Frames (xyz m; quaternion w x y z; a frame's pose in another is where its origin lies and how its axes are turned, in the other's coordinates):
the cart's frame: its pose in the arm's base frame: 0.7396 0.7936 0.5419 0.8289 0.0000 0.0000 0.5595
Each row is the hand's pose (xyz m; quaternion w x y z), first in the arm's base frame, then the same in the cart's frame.
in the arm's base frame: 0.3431 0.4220 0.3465 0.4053 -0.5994 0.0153 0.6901
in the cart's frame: -0.4929 0.2288 -0.1954 0.7220 -0.4882 0.3480 0.3452
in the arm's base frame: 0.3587 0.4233 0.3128 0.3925 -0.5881 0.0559 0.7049
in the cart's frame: -0.4859 0.2148 -0.2291 0.7197 -0.4562 0.3754 0.3647
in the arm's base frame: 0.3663 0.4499 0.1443 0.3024 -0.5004 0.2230 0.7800
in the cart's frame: -0.4584 0.2177 -0.3976 0.6870 -0.2900 0.4648 0.4773
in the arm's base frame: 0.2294 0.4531 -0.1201 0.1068 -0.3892 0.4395 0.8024
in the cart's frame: -0.5066 0.3458 -0.6620 0.5375 -0.0767 0.5821 0.6054
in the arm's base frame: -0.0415 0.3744 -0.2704 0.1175 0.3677 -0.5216 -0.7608
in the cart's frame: -0.6809 0.5676 -0.8123 0.3283 -0.0130 0.6381 0.6964
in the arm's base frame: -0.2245 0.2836 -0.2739 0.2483 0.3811 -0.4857 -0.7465
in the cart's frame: -0.8336 0.7034 -0.8158 0.2118 -0.0441 0.6158 0.7576
